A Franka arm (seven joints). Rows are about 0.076 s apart.
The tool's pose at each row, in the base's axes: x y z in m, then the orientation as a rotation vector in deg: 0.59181 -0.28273 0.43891 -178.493 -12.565 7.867; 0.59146 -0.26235 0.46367 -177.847 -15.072 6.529; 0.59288 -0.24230 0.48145 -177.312 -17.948 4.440; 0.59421 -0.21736 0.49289 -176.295 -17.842 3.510; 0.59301 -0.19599 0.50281 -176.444 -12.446 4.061; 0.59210 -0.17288 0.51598 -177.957 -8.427 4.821; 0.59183 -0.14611 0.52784 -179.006 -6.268 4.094
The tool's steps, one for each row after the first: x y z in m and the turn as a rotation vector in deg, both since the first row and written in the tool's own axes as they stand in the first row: 0.00038 -0.02076 -0.02444 0.372 0.860 -1.661; 0.00306 -0.04080 -0.04209 0.527 2.193 -3.555; 0.00689 -0.06556 -0.05337 1.525 2.849 -3.604; 0.00785 -0.08709 -0.06294 2.001 2.550 -0.131; 0.00906 -0.11039 -0.07576 0.861 2.019 2.573; 0.01153 -0.13718 -0.08730 -0.049 2.447 4.021
